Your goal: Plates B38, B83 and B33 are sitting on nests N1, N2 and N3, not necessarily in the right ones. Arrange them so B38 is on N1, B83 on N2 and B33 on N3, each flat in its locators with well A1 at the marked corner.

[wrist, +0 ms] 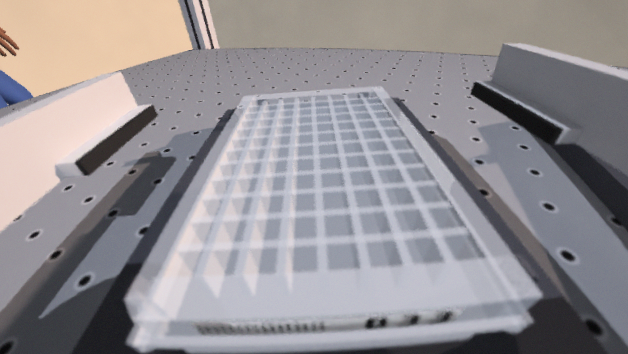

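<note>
A clear, gridded well plate fills the middle of the wrist view, its long sides running away from the camera. A label with a barcode and dark characters shows on its near short side, too blurred to read. A dark nest shows along both long sides under the plate. Its number, its A1 mark and the plate's A1 corner cannot be made out. Whether the plate lies fully flat in the locators cannot be told. My gripper is open, with one dark-padded finger well out on each side of the plate, touching neither side.
A grey perforated table top extends behind the plate, with shadows on both sides. A pale upright post stands beyond the table's back left corner. Part of a person with a hand and blue clothing shows at the far left edge.
</note>
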